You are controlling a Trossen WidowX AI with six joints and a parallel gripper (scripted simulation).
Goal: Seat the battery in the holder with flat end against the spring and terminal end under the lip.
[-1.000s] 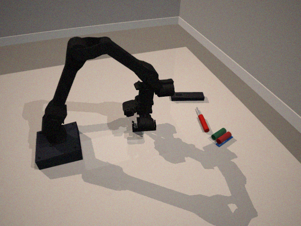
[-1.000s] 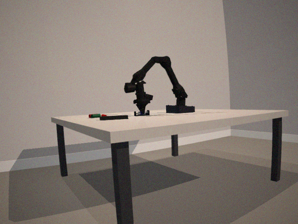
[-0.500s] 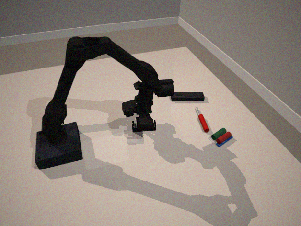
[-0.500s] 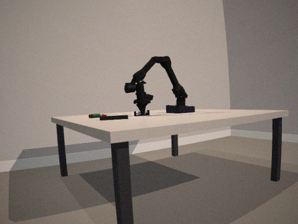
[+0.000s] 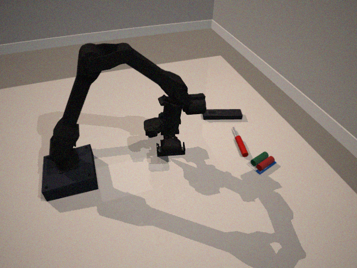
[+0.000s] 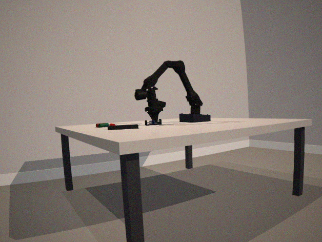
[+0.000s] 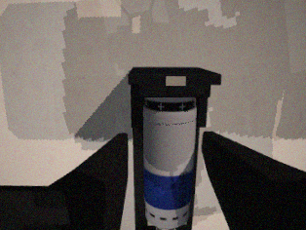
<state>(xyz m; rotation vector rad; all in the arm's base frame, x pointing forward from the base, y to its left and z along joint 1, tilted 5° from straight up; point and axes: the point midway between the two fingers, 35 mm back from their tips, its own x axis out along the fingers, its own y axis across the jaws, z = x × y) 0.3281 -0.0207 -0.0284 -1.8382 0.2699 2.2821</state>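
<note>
My gripper tip is now 1 cm short of the battery. From my gripper tip the other things lie so: red screwdriver 27 cm ahead, 4 cm to the right.
</note>
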